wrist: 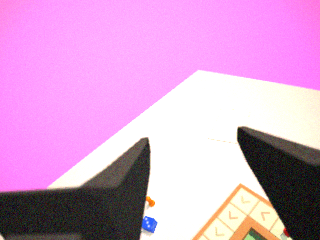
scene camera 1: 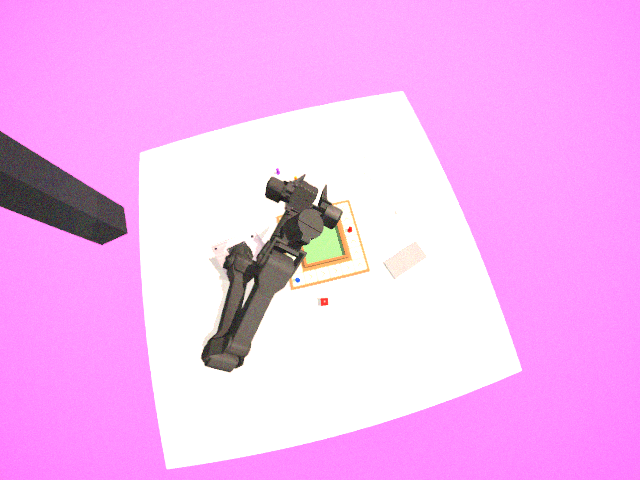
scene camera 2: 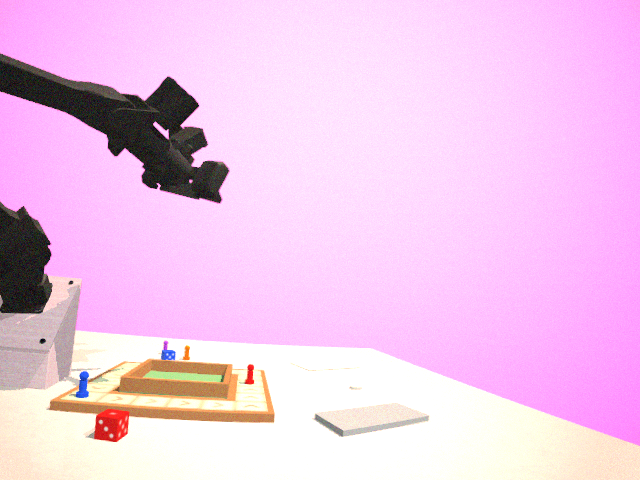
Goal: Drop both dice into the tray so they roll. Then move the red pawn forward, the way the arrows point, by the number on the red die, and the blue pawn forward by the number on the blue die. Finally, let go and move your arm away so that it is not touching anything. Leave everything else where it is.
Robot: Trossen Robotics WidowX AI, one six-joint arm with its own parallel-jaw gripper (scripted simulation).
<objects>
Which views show the gripper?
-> The wrist view, scene camera 1 and scene camera 2: all of them.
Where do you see a flat grey slab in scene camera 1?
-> At 407,258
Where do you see a flat grey slab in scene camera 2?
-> At 346,422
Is the gripper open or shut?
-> Open.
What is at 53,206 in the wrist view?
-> The gripper.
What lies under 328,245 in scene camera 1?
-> A green floor.
</objects>
